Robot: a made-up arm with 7 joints. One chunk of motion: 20 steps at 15 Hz.
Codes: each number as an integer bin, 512 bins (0 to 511) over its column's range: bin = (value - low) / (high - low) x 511, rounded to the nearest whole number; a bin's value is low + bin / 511 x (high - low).
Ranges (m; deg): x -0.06..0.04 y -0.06..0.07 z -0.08..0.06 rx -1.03..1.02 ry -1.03..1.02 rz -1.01..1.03
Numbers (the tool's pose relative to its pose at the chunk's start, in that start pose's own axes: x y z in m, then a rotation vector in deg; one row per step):
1: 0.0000 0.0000 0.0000 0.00 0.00 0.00
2: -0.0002 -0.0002 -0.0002 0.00 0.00 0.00
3: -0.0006 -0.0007 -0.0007 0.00 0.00 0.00
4: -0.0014 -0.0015 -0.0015 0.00 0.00 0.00
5: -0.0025 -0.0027 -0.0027 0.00 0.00 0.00
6: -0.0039 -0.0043 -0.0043 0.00 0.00 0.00
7: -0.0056 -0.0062 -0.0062 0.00 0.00 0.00
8: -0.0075 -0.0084 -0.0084 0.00 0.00 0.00
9: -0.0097 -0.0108 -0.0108 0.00 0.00 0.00
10: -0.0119 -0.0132 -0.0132 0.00 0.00 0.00
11: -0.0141 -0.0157 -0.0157 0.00 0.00 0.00
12: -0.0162 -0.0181 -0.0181 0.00 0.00 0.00
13: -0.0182 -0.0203 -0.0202 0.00 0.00 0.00
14: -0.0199 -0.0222 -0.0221 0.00 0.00 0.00
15: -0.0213 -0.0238 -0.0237 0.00 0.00 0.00
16: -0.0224 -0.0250 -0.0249 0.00 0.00 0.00
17: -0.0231 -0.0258 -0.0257 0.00 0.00 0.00
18: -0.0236 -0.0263 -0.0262 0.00 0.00 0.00
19: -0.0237 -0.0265 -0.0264 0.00 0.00 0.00
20: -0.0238 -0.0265 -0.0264 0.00 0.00 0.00
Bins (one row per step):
1: 307 236 292 257 257 253
2: 306 235 291 257 257 253
3: 304 233 289 257 257 253
4: 299 230 287 257 257 253
5: 294 225 282 257 257 253
6: 287 219 276 257 257 253
7: 278 211 269 257 257 253
8: 268 203 261 257 257 253
9: 257 193 253 257 257 253
10: 246 184 244 257 257 253
11: 235 174 235 257 257 253
12: 224 165 226 257 257 253
13: 214 156 218 257 257 253
14: 205 149 211 257 257 253
15: 198 142 205 257 257 253
16: 192 138 201 257 257 253
17: 189 134 198 257 257 253
18: 186 132 196 257 257 253
19: 185 132 196 257 257 253
20: 185 132 196 257 257 253

